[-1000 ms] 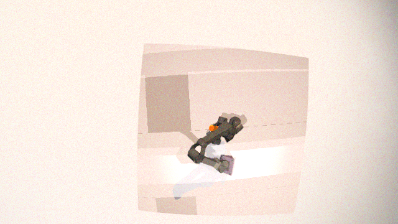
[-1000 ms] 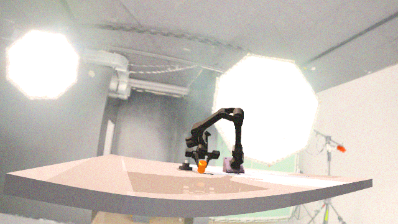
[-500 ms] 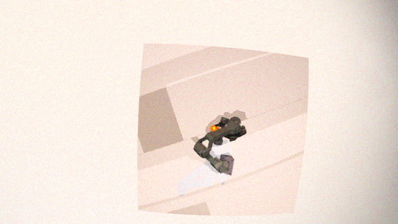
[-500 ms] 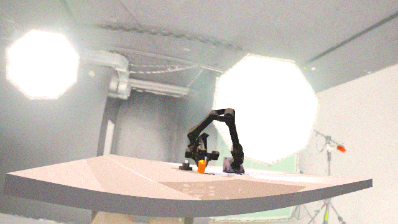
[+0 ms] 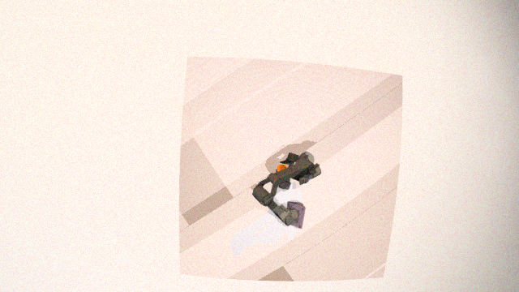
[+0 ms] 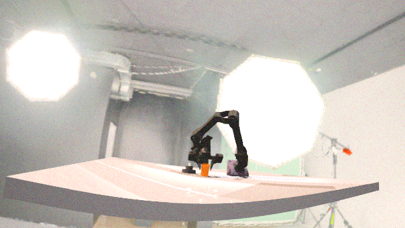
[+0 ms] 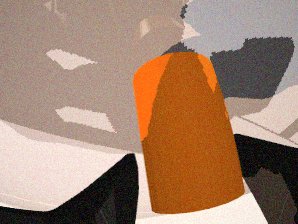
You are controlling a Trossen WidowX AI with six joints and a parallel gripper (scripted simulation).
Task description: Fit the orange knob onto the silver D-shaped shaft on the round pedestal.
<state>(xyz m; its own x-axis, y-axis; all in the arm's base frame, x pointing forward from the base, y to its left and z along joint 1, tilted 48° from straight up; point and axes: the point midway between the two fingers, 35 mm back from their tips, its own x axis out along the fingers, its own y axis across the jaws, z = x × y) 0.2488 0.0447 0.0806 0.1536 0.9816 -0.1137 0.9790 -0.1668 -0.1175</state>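
The orange knob lies 1 cm to the right of my gripper tip and 1 cm above it. The rest, counted from my gripper tip: dark round pedestal (15 cm to the right, 5 cm ahead).
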